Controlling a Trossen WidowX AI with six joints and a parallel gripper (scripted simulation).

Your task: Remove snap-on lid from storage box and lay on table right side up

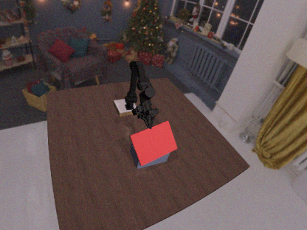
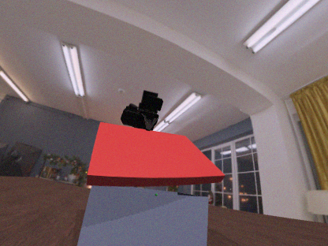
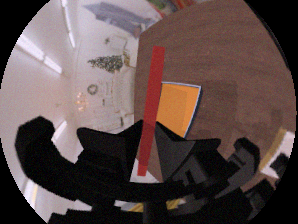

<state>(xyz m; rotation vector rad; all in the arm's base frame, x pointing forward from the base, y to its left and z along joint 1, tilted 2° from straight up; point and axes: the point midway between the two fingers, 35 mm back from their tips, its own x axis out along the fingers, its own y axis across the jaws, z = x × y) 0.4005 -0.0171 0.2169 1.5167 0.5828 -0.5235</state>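
My gripper tip is now 60 mm short of the red lid, 20 mm to the right of it and 50 mm above it. From my gripper tip the other things lie so: blue storage box: 30 mm ahead, 20 mm to the left, 180 mm below.
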